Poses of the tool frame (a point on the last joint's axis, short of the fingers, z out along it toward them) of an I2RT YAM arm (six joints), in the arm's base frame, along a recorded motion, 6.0 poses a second.
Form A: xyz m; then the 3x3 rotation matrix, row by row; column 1 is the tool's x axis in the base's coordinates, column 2 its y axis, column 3 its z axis. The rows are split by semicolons.
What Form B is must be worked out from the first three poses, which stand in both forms.
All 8 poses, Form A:
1: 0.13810 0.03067 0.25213; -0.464 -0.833 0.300; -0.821 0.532 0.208; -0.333 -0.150 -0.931
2: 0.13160 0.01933 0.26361; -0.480 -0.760 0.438; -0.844 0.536 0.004; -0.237 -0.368 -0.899
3: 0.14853 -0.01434 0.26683; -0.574 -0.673 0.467; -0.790 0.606 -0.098; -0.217 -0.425 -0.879
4: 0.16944 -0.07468 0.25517; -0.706 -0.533 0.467; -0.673 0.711 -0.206; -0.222 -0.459 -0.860
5: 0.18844 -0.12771 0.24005; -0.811 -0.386 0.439; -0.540 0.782 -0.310; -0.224 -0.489 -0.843
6: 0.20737 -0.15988 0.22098; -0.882 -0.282 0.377; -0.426 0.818 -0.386; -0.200 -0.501 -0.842
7: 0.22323 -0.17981 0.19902; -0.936 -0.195 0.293; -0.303 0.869 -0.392; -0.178 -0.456 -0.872
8: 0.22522 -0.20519 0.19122; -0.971 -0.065 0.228; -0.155 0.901 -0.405; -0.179 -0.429 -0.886
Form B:
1: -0.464 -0.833 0.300 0.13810; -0.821 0.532 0.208 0.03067; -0.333 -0.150 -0.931 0.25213; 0 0 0 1
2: -0.480 -0.760 0.438 0.13160; -0.844 0.536 0.004 0.01933; -0.237 -0.368 -0.899 0.26361; 0 0 0 1
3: -0.574 -0.673 0.467 0.14853; -0.790 0.606 -0.098 -0.01434; -0.217 -0.425 -0.879 0.26683; 0 0 0 1
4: -0.706 -0.533 0.467 0.16944; -0.673 0.711 -0.206 -0.07468; -0.222 -0.459 -0.860 0.25517; 0 0 0 1
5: -0.811 -0.386 0.439 0.18844; -0.540 0.782 -0.310 -0.12771; -0.224 -0.489 -0.843 0.24005; 0 0 0 1
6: -0.882 -0.282 0.377 0.20737; -0.426 0.818 -0.386 -0.15988; -0.200 -0.501 -0.842 0.22098; 0 0 0 1
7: -0.936 -0.195 0.293 0.22323; -0.303 0.869 -0.392 -0.17981; -0.178 -0.456 -0.872 0.19902; 0 0 0 1
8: -0.971 -0.065 0.228 0.22522; -0.155 0.901 -0.405 -0.20519; -0.179 -0.429 -0.886 0.19122; 0 0 0 1
